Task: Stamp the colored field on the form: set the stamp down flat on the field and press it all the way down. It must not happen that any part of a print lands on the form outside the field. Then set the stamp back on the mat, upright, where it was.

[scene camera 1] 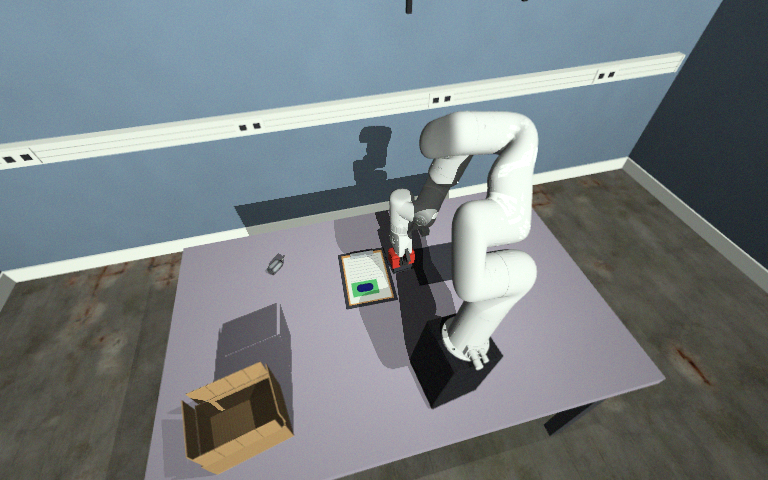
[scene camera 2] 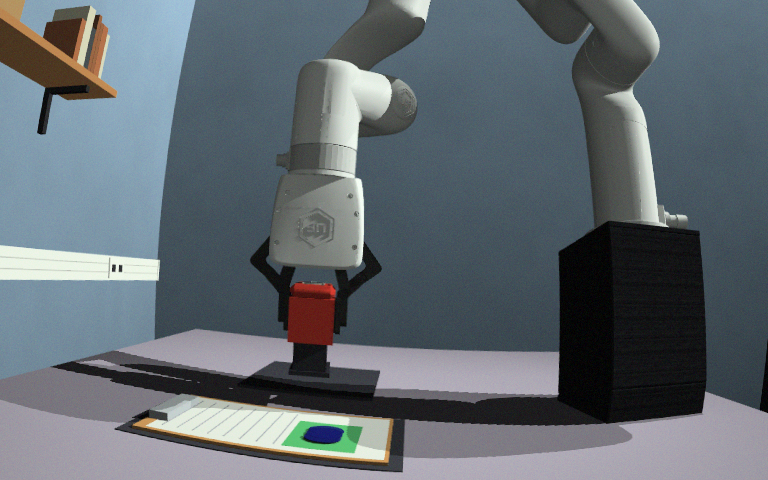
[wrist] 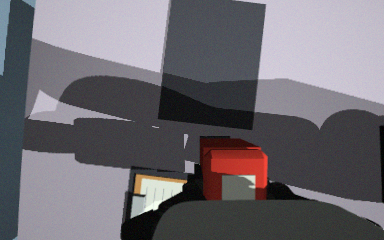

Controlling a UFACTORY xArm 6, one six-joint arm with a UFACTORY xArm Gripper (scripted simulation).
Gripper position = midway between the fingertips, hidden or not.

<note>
I see my gripper (scene camera 2: 311,331), a red stamp (scene camera 2: 311,309), a cardboard box (scene camera 1: 256,405), a clipboard (scene camera 1: 370,266) and a mat (scene camera 2: 343,383).
The red stamp also shows in the wrist view (wrist: 233,169). My gripper shows as well in the wrist view (wrist: 221,176). The clipboard is seen too in the wrist view (wrist: 148,187). Scene camera 2 does not show the cardboard box: it is out of frame. The wrist view misses the cardboard box: it is out of frame.
</note>
